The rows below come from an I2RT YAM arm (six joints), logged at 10 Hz.
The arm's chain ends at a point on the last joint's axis. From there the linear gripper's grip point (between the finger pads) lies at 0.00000 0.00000 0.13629 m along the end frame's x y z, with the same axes.
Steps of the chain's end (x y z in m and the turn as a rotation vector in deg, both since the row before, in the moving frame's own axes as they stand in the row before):
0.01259 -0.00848 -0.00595 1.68 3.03 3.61
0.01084 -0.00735 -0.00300 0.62 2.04 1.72
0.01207 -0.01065 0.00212 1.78 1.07 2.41
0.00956 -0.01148 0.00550 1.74 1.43 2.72
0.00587 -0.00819 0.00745 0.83 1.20 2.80
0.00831 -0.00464 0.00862 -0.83 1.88 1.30
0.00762 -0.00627 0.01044 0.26 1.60 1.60
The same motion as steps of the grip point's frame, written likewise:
0.01991 -0.01224 -0.00620 1.68 3.03 3.61
0.01571 -0.00875 -0.00309 0.62 2.04 1.72
0.01470 -0.01483 0.00203 1.78 1.07 2.41
0.01306 -0.01554 0.00539 1.74 1.43 2.72
0.00877 -0.01009 0.00741 0.83 1.20 2.80
0.01276 -0.00262 0.00853 -0.83 1.88 1.30
0.01143 -0.00684 0.01039 0.26 1.60 1.60

